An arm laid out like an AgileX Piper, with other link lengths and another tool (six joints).
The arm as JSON. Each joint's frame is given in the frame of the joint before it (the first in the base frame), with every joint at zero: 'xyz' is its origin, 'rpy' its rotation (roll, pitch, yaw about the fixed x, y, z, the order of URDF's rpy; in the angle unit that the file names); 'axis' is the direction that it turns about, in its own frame. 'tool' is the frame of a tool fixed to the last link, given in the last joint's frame.
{
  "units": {
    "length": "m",
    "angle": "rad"
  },
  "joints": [
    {
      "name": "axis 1",
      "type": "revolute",
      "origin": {
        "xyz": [
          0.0,
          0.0,
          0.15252
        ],
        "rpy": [
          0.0,
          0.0,
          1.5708
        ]
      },
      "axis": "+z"
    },
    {
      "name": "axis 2",
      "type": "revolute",
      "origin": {
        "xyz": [
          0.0,
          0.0,
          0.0
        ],
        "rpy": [
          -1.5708,
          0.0,
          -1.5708
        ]
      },
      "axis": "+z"
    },
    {
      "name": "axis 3",
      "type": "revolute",
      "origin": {
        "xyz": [
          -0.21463,
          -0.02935,
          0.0
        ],
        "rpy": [
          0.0,
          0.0,
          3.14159
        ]
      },
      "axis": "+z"
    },
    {
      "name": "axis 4",
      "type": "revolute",
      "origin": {
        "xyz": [
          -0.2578,
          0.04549,
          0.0
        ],
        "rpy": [
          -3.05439,
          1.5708,
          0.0
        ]
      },
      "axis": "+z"
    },
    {
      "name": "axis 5",
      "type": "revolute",
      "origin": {
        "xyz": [
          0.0,
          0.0,
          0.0
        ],
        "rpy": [
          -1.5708,
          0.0,
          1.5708
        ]
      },
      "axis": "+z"
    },
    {
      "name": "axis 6",
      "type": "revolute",
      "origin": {
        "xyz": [
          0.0,
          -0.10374,
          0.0
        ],
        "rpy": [
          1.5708,
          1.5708,
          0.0
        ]
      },
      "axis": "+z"
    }
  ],
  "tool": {
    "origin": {
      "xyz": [
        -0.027,
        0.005,
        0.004
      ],
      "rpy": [
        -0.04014,
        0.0,
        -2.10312
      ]
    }
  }
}
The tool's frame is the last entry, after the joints.
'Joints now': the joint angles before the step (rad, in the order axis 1, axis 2, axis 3, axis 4, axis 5, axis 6). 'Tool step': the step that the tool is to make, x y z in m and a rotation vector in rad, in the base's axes. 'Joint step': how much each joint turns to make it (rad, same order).
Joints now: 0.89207, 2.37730, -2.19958, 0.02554, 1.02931, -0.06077
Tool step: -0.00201, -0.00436, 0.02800, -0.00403, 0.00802, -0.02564
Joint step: -0.00113, -0.02778, -0.06176, -0.00934, 0.09718, 0.02991
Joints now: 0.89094, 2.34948, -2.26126, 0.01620, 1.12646, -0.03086
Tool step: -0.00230, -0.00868, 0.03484, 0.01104, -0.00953, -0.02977
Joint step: -0.00561, -0.05092, -0.04812, -0.01223, 0.08421, 0.02712
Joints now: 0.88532, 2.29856, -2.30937, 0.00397, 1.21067, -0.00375
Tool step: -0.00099, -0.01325, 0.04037, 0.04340, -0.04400, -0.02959
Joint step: -0.01386, -0.07884, -0.02000, -0.01358, 0.03739, 0.01544
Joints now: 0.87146, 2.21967, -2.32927, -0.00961, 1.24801, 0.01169
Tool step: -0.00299, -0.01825, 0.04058, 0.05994, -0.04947, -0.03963
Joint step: -0.01947, -0.10523, 0.01985, -0.00989, 0.00797, 0.02088
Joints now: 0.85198, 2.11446, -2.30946, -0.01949, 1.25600, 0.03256
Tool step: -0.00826, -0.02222, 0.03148, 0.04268, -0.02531, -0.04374
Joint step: -0.01873, -0.12651, 0.07477, -0.00714, 0.00366, 0.02800
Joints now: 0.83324, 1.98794, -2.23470, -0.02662, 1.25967, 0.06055
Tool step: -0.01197, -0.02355, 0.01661, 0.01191, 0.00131, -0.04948
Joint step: -0.01427, -0.13773, 0.12925, -0.01476, 0.00184, 0.03799
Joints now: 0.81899, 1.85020, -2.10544, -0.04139, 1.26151, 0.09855
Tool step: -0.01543, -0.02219, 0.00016, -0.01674, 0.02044, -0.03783
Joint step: -0.00602, -0.14249, 0.17862, -0.01717, -0.00836, 0.03332
